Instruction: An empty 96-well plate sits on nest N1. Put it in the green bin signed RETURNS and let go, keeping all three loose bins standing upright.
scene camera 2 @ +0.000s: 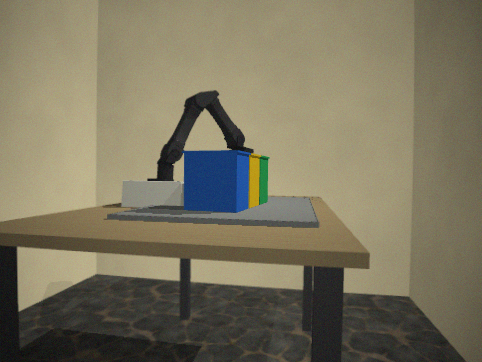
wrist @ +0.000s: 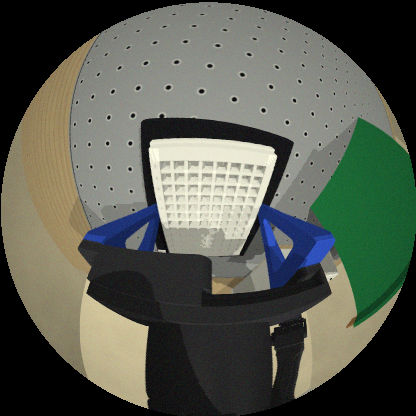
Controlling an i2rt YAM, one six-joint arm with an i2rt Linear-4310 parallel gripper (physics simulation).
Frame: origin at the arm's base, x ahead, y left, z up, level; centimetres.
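Seen in the pictures: gripper, fingertip midpoint: [wrist: 208,209]; arm's base, origin of the base link: [scene camera 2: 164,183].
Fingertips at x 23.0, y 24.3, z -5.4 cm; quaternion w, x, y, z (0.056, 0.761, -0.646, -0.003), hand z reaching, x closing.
Note:
Offsets run from my fingertips to a thing's top centre. Level surfaces: height alone.
The white 96-well plate @(dx -0.1, dy +0.1, dz +1.5 cm) [wrist: 212,185] sits in the black nest @(dx -0.6, dy -0.2, dz +0.1 cm) [wrist: 210,130] on the grey board. My gripper [wrist: 208,209] is open, with its blue fingers apart on either side of the plate's near half. Whether the fingertips touch the plate or how high they stand over it, I cannot tell. The green bin @(dx +7.7, dy -21.7, dz +16.4 cm) [scene camera 2: 264,180] [wrist: 375,210] stands upright to the right of the nest in the wrist view; its sign does not show. In the scene view, the bins hide the gripper's fingers, the plate and the nest.
A blue bin @(dx +2.1, dy -47.6, dz +16.4 cm) [scene camera 2: 210,181] and a yellow bin @(dx +4.9, dy -34.6, dz +16.4 cm) [scene camera 2: 254,180] stand upright in a row with the green one, on the grey perforated board @(dz -1.5 cm) [scene camera 2: 287,212] [wrist: 200,77]. A white block [scene camera 2: 150,193] stands by the arm's base. The wooden table [scene camera 2: 200,246] extends beyond the board.

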